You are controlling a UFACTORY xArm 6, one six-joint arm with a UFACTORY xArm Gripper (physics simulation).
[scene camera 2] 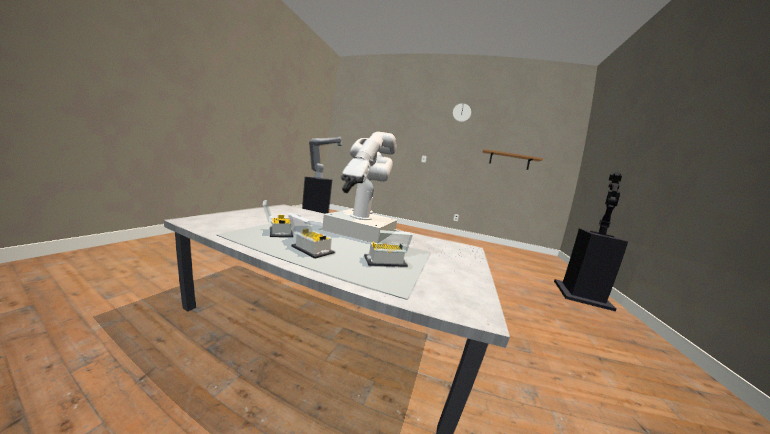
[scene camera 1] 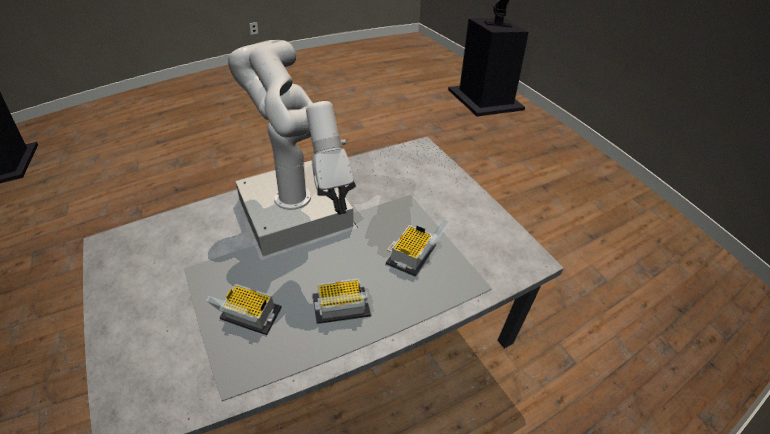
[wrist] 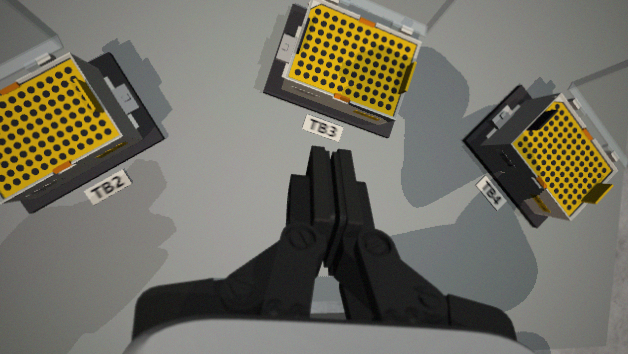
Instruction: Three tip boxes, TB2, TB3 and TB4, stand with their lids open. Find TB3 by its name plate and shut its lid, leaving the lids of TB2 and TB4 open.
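Where they show: gripper, between the fingertips: (scene camera 2: pixel 344 191) (scene camera 1: pixel 342 213) (wrist: pixel 324 173); arm's base, origin of its link: (scene camera 2: pixel 360 217) (scene camera 1: pixel 292 198).
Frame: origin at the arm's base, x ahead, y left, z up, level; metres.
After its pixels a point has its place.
TB3 (scene camera 1: pixel 341 310) @(x 0.487, y 0.022, z -0.008 m) (scene camera 2: pixel 319 245) @(x 0.451, y 0.095, z -0.040 m) (wrist: pixel 352 60) is the middle box, with yellow tips; its name plate (wrist: pixel 322 128) @(x 0.357, y 0.049, z -0.079 m) reads TB3. Its clear lid (wrist: pixel 395 16) @(x 0.472, y 0.006, z -0.015 m) is open, on the side away from the arm's base. TB2 (scene camera 1: pixel 412 242) @(x 0.304, y 0.311, z -0.025 m) (scene camera 2: pixel 387 255) (wrist: pixel 55 125) @(x 0.308, y 0.299, z -0.024 m) stands at the left in the wrist view and the right in both scene views. TB4 (scene camera 1: pixel 248 302) @(x 0.374, y -0.219, z -0.024 m) (scene camera 2: pixel 281 228) (wrist: pixel 562 155) @(x 0.372, y -0.222, z -0.024 m) stands at the opposite side. Both their lids are open. My gripper (scene camera 1: pixel 340 210) @(x 0.309, y 0.085, z 0.166 m) (scene camera 2: pixel 346 189) @(x 0.309, y 0.085, z 0.166 m) (wrist: pixel 324 173) @(x 0.309, y 0.085, z 0.166 m) is shut and empty, well above the table, showing below TB3's plate in the wrist view.
The boxes stand on a grey mat (scene camera 1: pixel 280 358) @(x 0.543, y -0.173, z -0.080 m) (scene camera 2: pixel 399 288) @(x 0.478, y 0.447, z -0.081 m) on the table (scene camera 1: pixel 129 323) @(x 0.300, y -0.606, z -0.084 m) (scene camera 2: pixel 458 296) @(x 0.401, y 0.623, z -0.084 m). The arm's base block (scene camera 1: pixel 307 234) @(x 0.136, y 0.015, z -0.051 m) (scene camera 2: pixel 350 227) @(x 0.134, y 0.024, z -0.033 m) stands behind the mat. Black pedestals (scene camera 1: pixel 491 67) (scene camera 2: pixel 595 266) stand on the floor away from the table.
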